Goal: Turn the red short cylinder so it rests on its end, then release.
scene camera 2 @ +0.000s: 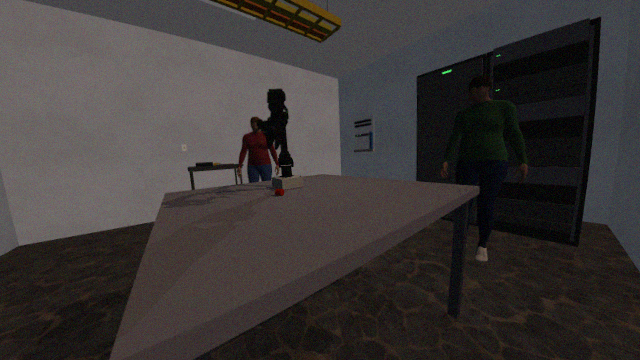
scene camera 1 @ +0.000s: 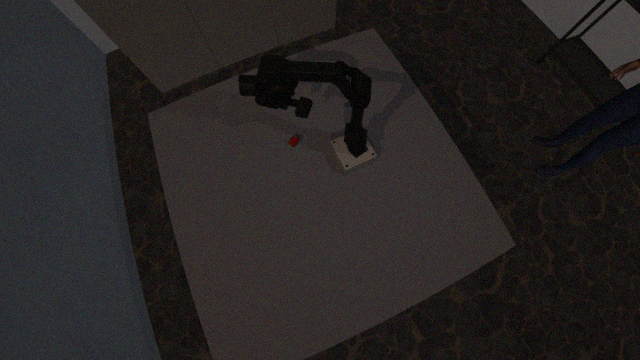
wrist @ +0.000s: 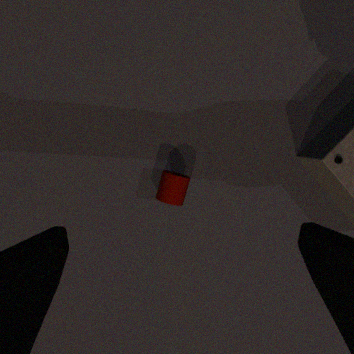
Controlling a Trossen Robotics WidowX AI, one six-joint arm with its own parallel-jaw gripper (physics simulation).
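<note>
The red short cylinder (scene camera 1: 294, 141) (scene camera 2: 279, 192) (wrist: 173, 188) lies on its side on the grey table (scene camera 1: 320, 240) (scene camera 2: 300, 220) (wrist: 180, 300), a little to the left of the arm's base in scene camera 1. In the wrist view its curved side faces the camera and its shadow falls above it. My gripper (scene camera 1: 276, 97) (scene camera 2: 270, 135) (wrist: 185, 236) is open and empty. It hangs well above the table, apart from the cylinder. In the wrist view the cylinder shows ahead of the gap between the two dark fingers. Finger detail is dark in both scene views.
The arm's pale base plate (scene camera 1: 354, 159) (scene camera 2: 288, 183) (wrist: 344, 162) stands on the table near the cylinder. Beyond the table are a person in red (scene camera 2: 257, 150), a person in green (scene camera 2: 487, 130), a small side table (scene camera 2: 215, 167) and a dark cabinet (scene camera 2: 550, 150).
</note>
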